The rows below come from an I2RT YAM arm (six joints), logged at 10 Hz.
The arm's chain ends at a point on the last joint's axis. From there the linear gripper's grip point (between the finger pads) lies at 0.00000 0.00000 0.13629 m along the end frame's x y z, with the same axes.
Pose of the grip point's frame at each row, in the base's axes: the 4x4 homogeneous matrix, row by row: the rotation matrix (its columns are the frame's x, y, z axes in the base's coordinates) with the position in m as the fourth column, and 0 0 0 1 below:
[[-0.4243 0.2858 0.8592 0.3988], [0.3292 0.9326 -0.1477 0.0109], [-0.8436 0.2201 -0.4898 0.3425], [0 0 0 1]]
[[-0.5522 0.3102 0.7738 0.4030], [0.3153 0.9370 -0.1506 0.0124], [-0.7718 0.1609 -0.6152 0.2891], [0 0 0 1]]
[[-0.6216 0.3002 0.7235 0.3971], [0.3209 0.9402 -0.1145 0.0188], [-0.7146 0.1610 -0.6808 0.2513], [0 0 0 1]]
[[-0.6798 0.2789 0.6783 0.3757], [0.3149 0.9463 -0.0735 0.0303], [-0.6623 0.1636 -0.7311 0.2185], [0 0 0 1]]
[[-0.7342 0.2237 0.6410 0.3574], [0.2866 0.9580 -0.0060 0.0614], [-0.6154 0.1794 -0.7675 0.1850], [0 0 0 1]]
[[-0.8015 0.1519 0.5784 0.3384], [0.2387 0.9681 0.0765 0.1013], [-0.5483 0.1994 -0.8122 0.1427], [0 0 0 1]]
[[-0.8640 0.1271 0.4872 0.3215], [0.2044 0.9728 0.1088 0.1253], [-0.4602 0.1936 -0.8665 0.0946], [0 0 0 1]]
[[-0.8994 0.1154 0.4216 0.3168], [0.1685 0.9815 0.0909 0.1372], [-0.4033 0.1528 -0.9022 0.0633], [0 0 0 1]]
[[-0.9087 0.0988 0.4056 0.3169], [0.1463 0.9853 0.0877 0.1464], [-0.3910 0.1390 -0.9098 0.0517], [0 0 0 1]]
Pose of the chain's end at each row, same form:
[[-0.4243 0.2858 0.8592 0.2817], [0.3292 0.9326 -0.1477 0.0310], [-0.8436 0.2201 -0.4898 0.4093], [0 0 0 1]]
[[-0.5522 0.3102 0.7738 0.2975], [0.3153 0.9370 -0.1506 0.0329], [-0.7718 0.1609 -0.6152 0.3729], [0 0 0 1]]
[[-0.6216 0.3002 0.7235 0.2985], [0.3209 0.9402 -0.1145 0.0344], [-0.7146 0.1610 -0.6808 0.3441], [0 0 0 1]]
[[-0.6798 0.2789 0.6783 0.2833], [0.3149 0.9463 -0.0735 0.0403], [-0.6623 0.1636 -0.7311 0.3181], [0 0 0 1]]
[[-0.7342 0.2237 0.6410 0.2700], [0.2866 0.9580 -0.0060 0.0622], [-0.6154 0.1794 -0.7675 0.2896], [0 0 0 1]]
[[-0.8015 0.1519 0.5784 0.2596], [0.2387 0.9681 0.0765 0.0909], [-0.5483 0.1994 -0.8122 0.2534], [0 0 0 1]]
[[-0.8640 0.1271 0.4872 0.2551], [0.2044 0.9728 0.1088 0.1105], [-0.4602 0.1936 -0.8665 0.2127], [0 0 0 1]]
[[-0.8994 0.1154 0.4216 0.2593], [0.1685 0.9815 0.0909 0.1248], [-0.4033 0.1528 -0.9022 0.1863], [0 0 0 1]]
[[-0.9087 0.0988 0.4056 0.2616], [0.1463 0.9853 0.0877 0.1344], [-0.3910 0.1390 -0.9098 0.1757], [0 0 0 1]]

